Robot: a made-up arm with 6 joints. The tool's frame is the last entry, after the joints. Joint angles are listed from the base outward. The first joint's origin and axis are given. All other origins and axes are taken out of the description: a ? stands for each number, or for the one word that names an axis. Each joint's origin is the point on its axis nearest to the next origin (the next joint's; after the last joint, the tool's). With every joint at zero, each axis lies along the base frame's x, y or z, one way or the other. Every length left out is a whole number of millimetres.
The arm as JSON. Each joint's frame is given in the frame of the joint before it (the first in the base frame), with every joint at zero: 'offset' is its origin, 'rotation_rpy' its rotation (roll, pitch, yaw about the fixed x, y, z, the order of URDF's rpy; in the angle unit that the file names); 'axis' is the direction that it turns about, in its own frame. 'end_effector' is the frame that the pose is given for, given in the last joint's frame.
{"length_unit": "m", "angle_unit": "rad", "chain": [
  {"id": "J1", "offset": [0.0, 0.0, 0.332], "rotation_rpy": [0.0, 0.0, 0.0], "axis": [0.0, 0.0, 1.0]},
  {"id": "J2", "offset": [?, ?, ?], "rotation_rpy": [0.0, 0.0, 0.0], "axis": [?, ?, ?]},
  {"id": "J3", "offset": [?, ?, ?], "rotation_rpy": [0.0, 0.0, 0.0], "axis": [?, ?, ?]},
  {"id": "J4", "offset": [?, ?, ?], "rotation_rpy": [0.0, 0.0, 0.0], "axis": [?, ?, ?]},
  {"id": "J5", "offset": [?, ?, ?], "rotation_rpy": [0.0, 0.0, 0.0], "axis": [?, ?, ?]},
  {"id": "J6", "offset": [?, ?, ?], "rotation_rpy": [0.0, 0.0, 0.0], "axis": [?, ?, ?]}
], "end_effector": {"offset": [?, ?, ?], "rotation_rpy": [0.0, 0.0, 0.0]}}
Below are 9 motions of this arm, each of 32 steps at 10 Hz.
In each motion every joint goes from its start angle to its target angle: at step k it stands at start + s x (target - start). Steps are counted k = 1, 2, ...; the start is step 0. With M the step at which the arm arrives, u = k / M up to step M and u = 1 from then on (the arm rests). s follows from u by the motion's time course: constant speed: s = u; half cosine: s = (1 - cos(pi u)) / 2; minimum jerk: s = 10 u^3 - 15 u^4 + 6 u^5.
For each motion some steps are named. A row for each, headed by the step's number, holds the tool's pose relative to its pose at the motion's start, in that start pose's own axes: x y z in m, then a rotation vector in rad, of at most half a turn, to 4 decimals.
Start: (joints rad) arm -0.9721 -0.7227 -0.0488 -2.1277 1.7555 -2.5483
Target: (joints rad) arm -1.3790 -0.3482 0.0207 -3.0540 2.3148 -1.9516
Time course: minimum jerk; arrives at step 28
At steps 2, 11, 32:
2: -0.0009 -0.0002 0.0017 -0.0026 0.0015 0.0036
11: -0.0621 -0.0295 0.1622 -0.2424 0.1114 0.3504
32: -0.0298 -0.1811 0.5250 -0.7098 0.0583 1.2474

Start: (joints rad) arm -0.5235 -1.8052 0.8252 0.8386 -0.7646 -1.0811
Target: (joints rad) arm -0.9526 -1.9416 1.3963 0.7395 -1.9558 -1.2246
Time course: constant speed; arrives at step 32
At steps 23, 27, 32:
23: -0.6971 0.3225 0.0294 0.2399 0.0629 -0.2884
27: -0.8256 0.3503 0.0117 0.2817 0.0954 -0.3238
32: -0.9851 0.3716 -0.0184 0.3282 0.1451 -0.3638

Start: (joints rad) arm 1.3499 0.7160 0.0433 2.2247 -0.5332 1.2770
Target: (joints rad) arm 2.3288 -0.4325 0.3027 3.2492 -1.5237 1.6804
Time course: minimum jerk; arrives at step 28
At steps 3, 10, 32:
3: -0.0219 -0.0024 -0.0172 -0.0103 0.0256 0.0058
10: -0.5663 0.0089 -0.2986 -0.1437 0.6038 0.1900
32: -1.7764 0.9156 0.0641 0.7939 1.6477 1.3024

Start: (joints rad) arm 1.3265 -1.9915 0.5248 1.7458 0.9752 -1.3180
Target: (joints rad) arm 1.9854 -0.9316 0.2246 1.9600 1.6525 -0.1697
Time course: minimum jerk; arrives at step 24
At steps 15, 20, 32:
15: -0.0888 -0.1072 -1.7394 0.2239 -0.2438 0.3890
20: -0.0682 0.2084 -2.1784 0.3082 -0.5537 0.3672
32: -0.0590 0.2651 -2.2305 0.3200 -0.6043 0.3529

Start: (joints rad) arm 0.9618 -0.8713 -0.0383 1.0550 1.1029 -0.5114
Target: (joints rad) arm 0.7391 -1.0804 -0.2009 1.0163 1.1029 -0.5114
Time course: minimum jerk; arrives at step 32
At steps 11, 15, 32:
11: 0.0004 0.0514 0.0621 -0.0359 0.0277 0.0004
15: 0.0029 0.1055 0.1181 -0.0705 0.0539 0.0013
32: 0.0170 0.2655 0.2444 -0.1604 0.1202 0.0061

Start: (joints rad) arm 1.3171 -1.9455 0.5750 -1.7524 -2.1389 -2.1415
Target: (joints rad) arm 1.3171 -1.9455 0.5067 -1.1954 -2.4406 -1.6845
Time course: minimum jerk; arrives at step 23
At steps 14, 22, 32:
14: -0.0660 -0.0373 0.0429 -0.0354 -0.3336 -0.0810
22: -0.0920 -0.0570 0.0525 -0.0281 -0.4505 -0.1557
32: -0.0921 -0.0571 0.0526 -0.0281 -0.4507 -0.1560

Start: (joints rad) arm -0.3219 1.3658 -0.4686 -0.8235 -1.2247 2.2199
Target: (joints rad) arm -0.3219 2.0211 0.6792 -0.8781 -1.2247 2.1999
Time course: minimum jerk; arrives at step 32
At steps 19, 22, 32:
19: -0.0292 -0.6899 -0.1746 -0.2064 0.0376 -0.2470
22: -0.0142 -0.8162 -0.2265 -0.2531 0.0446 -0.3007
32: 0.0137 -0.9534 -0.2943 -0.3104 0.0525 -0.3654

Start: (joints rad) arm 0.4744 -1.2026 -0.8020 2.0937 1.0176 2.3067
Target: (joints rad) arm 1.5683 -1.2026 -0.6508 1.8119 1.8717 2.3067
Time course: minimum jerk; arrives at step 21
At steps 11, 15, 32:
11: -0.3372 0.0693 0.3542 -0.1672 0.9752 -0.3421
15: -0.4137 0.1433 0.6304 -0.3361 1.5227 -0.5374
32: -0.4138 0.1851 0.7653 -0.4357 1.7742 -0.6229

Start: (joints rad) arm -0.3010 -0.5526 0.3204 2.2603 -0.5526 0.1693
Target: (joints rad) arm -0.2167 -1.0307 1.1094 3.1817 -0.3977 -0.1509
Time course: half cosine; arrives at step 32
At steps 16, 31, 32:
16: -0.3155 -0.2195 -0.5104 -0.0025 0.4689 -0.5050
31: -0.7582 -0.2239 -0.9769 -0.0998 1.0349 -0.7704
32: -0.7606 -0.2234 -0.9790 -0.1004 1.0378 -0.7710

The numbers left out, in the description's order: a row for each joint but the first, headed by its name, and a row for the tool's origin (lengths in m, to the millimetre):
J2: xyz 0.0 0.0 0.0, axis 0.0 1.0 0.0
J3: xyz 0.0 0.0 1.398, axis 0.0 -1.0 0.0
J4: xyz 0.677 0.0 0.0, axis -1.0 0.0 0.0
J5: xyz 0.0 -0.209 0.0, axis 0.0 -1.0 0.0
J6: xyz 0.0 0.0 0.0, axis -1.0 0.0 0.0
tool: xyz 0.0 0.0 0.0

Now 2 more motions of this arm.
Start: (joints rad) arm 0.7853 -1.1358 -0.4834 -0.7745 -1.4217 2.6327
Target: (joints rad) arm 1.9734 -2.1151 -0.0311 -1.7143 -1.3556 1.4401
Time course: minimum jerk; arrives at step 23
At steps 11, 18, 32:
11: -0.2821 0.5013 0.0715 -0.0670 -0.5961 -0.7705
18: -0.3062 1.2574 -0.2068 -0.3118 -1.6301 -1.1099
32: -0.2616 1.3780 -0.2706 -0.3916 -1.7876 -1.1108

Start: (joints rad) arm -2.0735 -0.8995 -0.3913 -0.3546 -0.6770 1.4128
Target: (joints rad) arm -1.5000 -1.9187 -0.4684 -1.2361 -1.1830 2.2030
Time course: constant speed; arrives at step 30
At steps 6, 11, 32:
6: -0.1548 0.1466 -0.0972 -0.0880 -0.2857 -0.0068
11: -0.2520 0.2722 -0.2114 -0.1774 -0.5409 -0.0321
32: -0.3169 0.7549 -0.7566 -0.5969 -1.5691 -0.4202

